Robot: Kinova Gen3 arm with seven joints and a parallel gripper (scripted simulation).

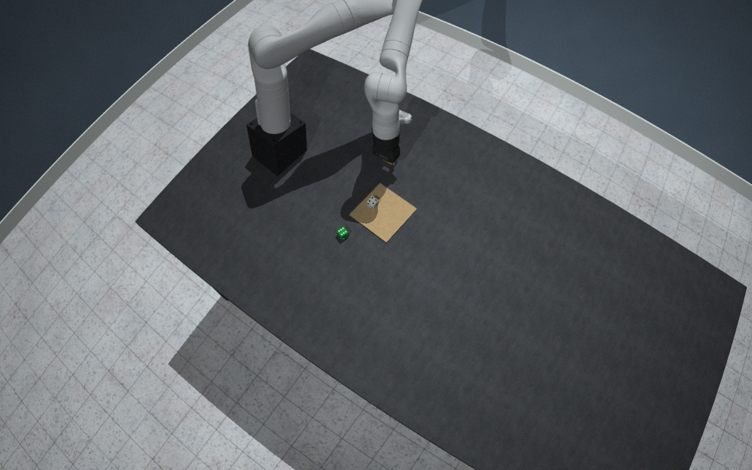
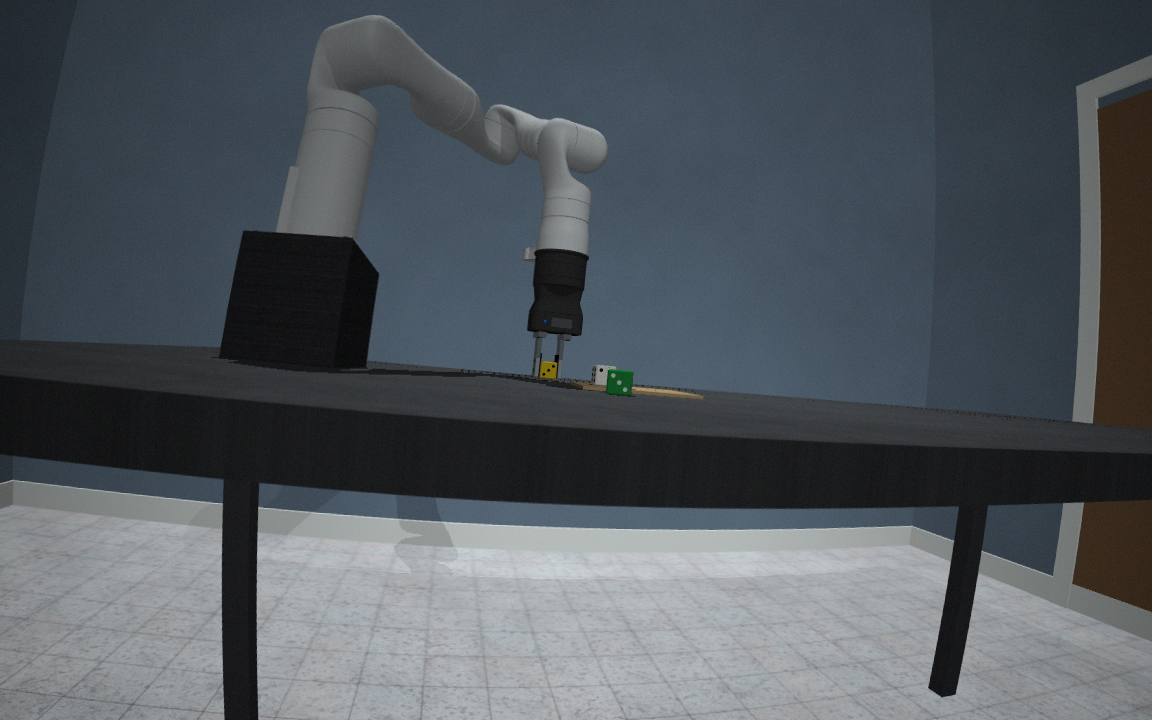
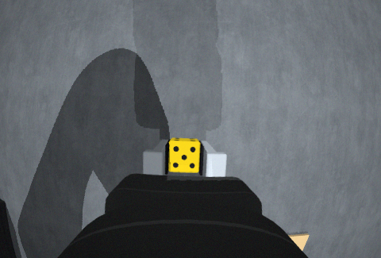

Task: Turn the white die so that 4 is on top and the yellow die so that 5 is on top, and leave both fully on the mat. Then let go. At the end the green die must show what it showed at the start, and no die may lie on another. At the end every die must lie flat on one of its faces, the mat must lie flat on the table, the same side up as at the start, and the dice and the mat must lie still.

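Right now my hand is 6 cm short of the tan mat, 17 cm to the left of it and 2 cm above it. From my hand the other things lie so: green die 29 cm to the right, 1 cm below; then yellow die 1 cm below; then white die 3 cm ahead, 16 cm to the right, 1 cm below.
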